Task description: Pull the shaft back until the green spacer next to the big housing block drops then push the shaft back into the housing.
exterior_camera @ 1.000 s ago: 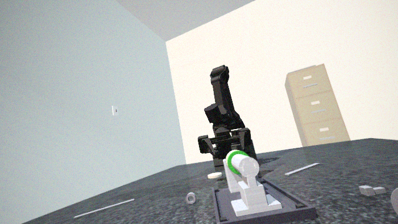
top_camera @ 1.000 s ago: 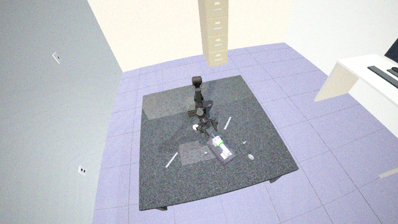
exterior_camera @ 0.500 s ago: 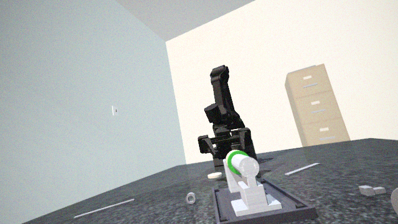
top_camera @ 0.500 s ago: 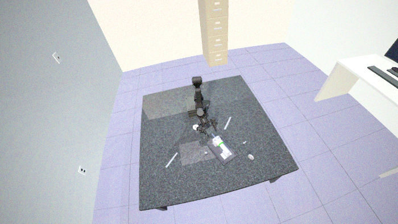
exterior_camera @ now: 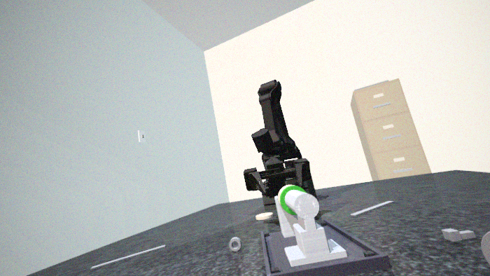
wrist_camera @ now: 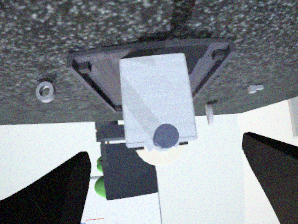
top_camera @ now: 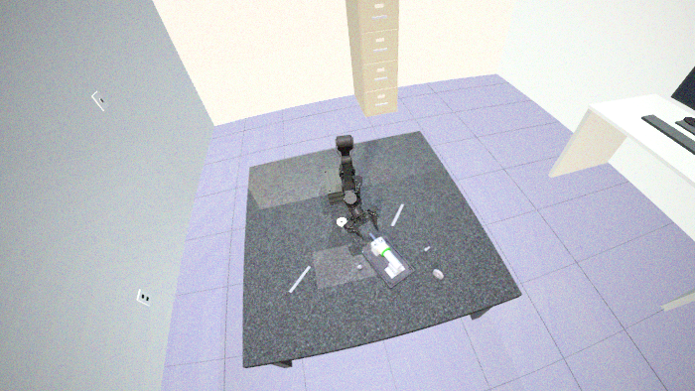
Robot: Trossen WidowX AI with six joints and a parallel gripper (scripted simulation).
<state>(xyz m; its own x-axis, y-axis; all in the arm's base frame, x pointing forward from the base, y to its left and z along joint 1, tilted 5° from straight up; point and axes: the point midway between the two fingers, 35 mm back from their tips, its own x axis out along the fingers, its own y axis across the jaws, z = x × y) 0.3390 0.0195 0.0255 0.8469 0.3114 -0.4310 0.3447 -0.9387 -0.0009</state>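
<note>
My gripper tip is now 9 cm short of the grey shaft, 3 cm to the right of it and 1 cm above it. Also, from my gripper tip: bolt (13 cm ahead, 26 cm to the left, 8 cm below); then green spacer (12 cm ahead, 5 cm to the left, 1 cm below).
</note>
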